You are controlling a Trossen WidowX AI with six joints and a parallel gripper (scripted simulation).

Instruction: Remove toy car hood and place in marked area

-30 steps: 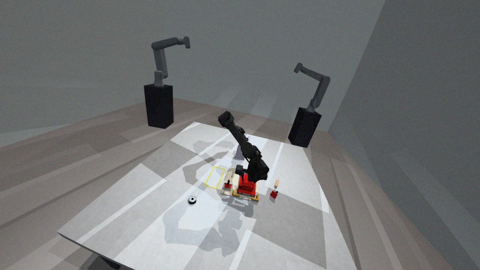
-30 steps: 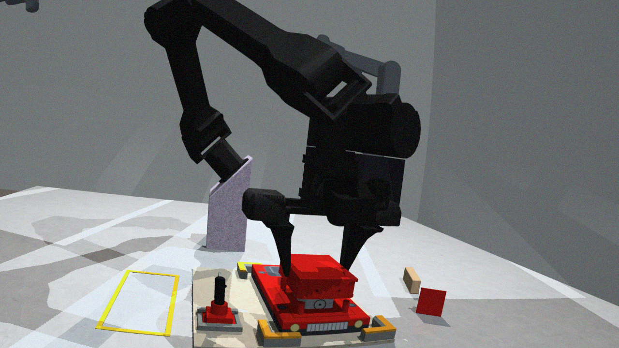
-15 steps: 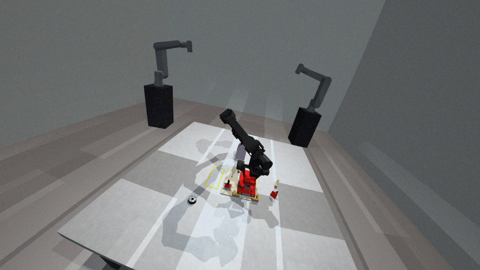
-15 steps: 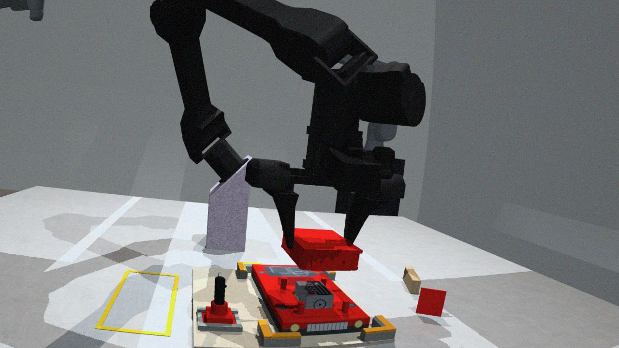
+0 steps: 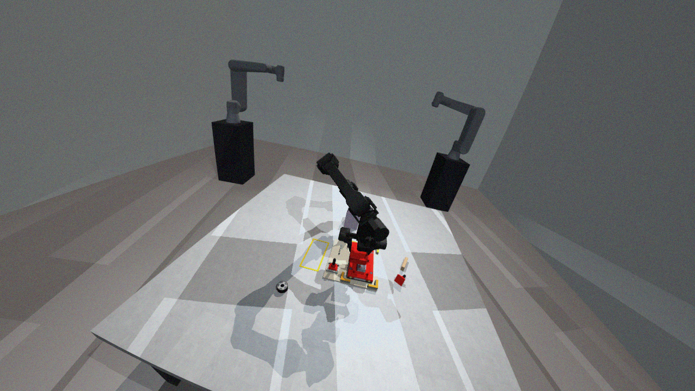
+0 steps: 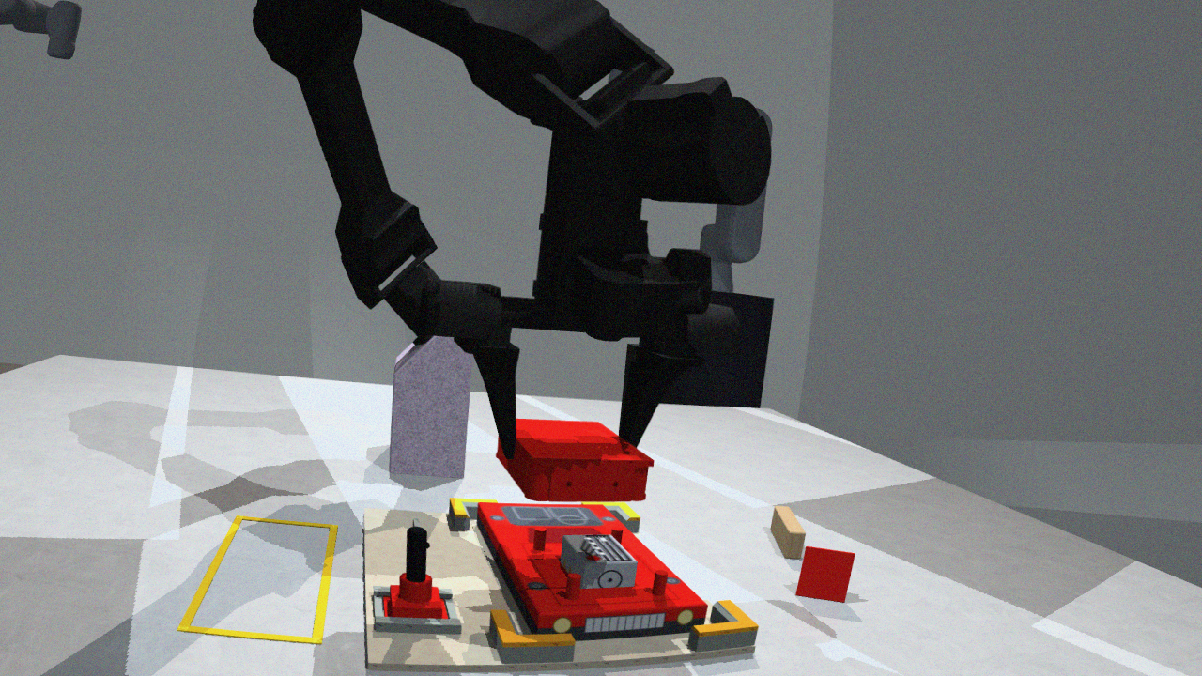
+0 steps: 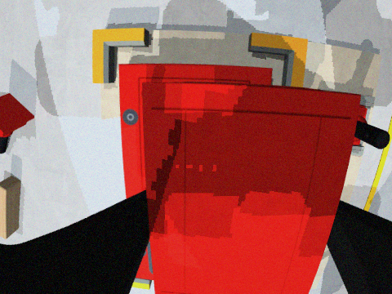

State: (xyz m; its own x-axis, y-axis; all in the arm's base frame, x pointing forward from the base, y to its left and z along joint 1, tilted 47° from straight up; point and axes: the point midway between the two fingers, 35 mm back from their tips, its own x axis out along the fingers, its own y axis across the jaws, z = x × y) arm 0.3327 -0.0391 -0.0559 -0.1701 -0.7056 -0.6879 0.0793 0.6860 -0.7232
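The red mount is 90 mm to the right of my gripper tip, 70 mm below it and 10 mm ahead of it. The rest, counted from my gripper tip: tan block: 240 mm to the left, 90 mm below, 70 mm behind; black wheel: 270 mm to the right, 150 mm ahead, 90 mm below; red hood: right at my gripper tip.
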